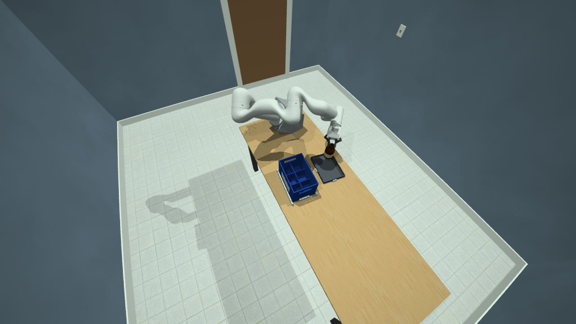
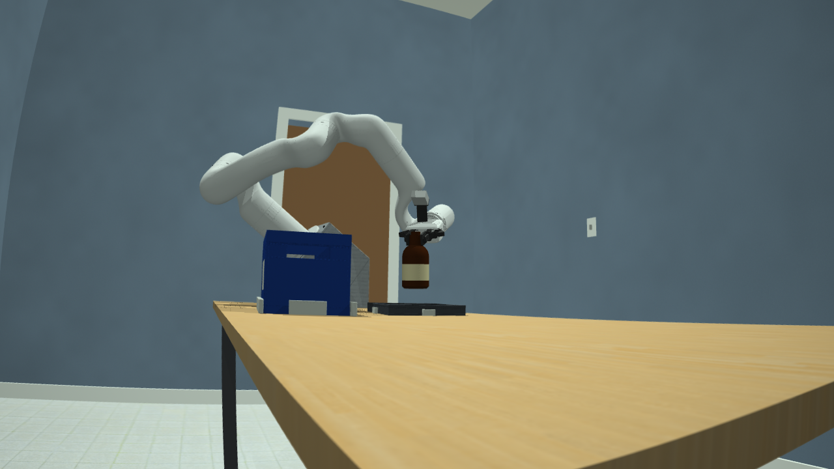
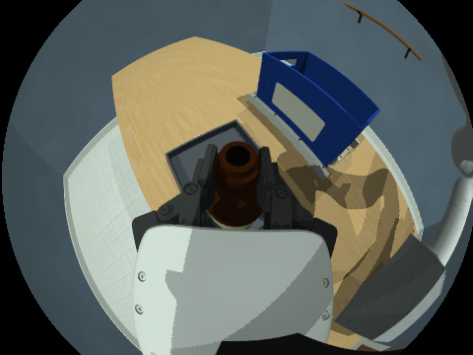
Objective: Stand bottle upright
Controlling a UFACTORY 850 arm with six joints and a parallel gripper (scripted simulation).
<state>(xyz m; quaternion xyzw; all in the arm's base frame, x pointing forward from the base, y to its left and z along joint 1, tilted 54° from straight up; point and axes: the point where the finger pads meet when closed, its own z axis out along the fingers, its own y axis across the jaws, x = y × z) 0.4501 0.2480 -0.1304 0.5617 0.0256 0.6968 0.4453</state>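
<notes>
Right now my hand is 60 mm above the bottle. Round my hand: dark tray: 70 mm ahead, 30 mm to the right, 190 mm below; blue crate: 90 mm ahead, 320 mm to the right, 120 mm below.
</notes>
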